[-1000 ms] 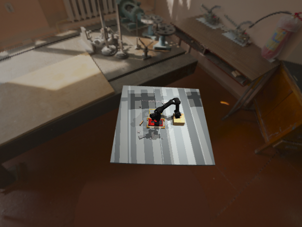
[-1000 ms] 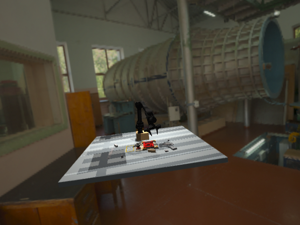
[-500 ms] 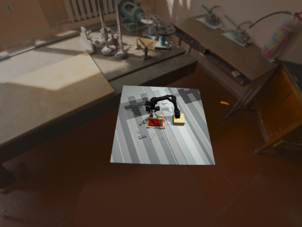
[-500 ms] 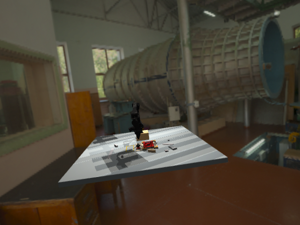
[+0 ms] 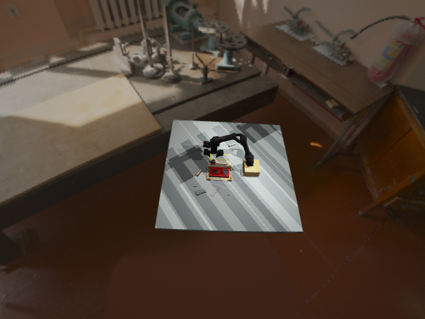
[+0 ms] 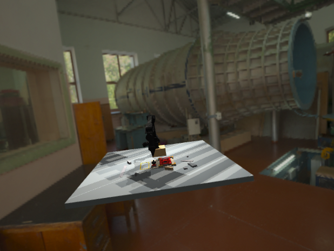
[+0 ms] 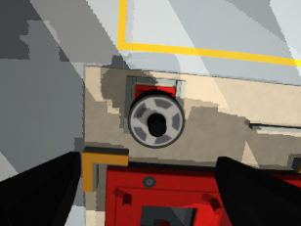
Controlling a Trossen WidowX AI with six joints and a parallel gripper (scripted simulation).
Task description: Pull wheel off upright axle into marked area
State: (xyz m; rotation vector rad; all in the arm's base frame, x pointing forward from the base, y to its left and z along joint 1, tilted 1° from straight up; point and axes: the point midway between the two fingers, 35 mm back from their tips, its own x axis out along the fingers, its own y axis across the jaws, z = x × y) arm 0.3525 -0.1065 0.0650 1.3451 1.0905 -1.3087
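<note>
Now: the wheel 1 cm behind my gripper tip and 7 cm below it. Also, from my gripper tip: axle: 1 cm behind, 7 cm below.
</note>
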